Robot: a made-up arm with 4 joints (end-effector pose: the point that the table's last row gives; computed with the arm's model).
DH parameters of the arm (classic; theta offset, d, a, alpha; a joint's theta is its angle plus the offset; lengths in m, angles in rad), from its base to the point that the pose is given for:
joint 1: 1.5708 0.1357 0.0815 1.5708
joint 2: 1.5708 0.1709 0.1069 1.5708
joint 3: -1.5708 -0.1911 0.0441 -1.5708
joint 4: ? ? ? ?
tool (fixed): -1.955 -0.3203 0 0
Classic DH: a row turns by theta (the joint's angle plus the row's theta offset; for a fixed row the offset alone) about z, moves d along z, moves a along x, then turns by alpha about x.
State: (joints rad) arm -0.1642 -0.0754 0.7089 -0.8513
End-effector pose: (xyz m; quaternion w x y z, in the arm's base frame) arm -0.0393 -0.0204 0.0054 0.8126 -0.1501 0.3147 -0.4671
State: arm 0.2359 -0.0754 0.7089 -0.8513
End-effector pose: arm -0.0282 -0.0341 0.0054 0.8892 -0.2096 0.2786 -0.2963
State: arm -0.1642 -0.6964 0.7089 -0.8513
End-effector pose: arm -0.0484 -0.0753 0.0926 0.7128 -0.4112 0.1994 -0.5321
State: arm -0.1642 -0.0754 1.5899 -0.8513
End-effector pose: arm -0.1487 0.0166 0.2529 0.5985 -0.2651 0.6627 -0.3638
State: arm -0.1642 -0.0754 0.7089 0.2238
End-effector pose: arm -0.1195 -0.0095 0.0751 0.9371 0.0322 0.3471 0.0148
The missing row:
joint 4: -1.1866 0 0.1043 0
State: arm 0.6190 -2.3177 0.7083 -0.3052
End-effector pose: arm -0.1010 0.0086 0.2691 0.4206 -0.8312 -0.2589 -0.2552
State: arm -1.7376 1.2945 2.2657 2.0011
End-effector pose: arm -0.3716 0.0636 -0.0118 0.2636 0.6153 -0.4569 0.5858
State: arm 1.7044 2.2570 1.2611 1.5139
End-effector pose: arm -0.0867 -0.1910 -0.1302 0.5457 -0.7027 -0.3206 -0.3250
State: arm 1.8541 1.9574 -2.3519 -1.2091
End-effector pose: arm 0.0894 0.4171 -0.1098 0.4464 0.5273 0.2988 -0.6584
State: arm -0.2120 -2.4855 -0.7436 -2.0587
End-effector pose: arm 0.4614 0.0925 0.3290 0.4385 -0.4386 -0.7741 -0.1271
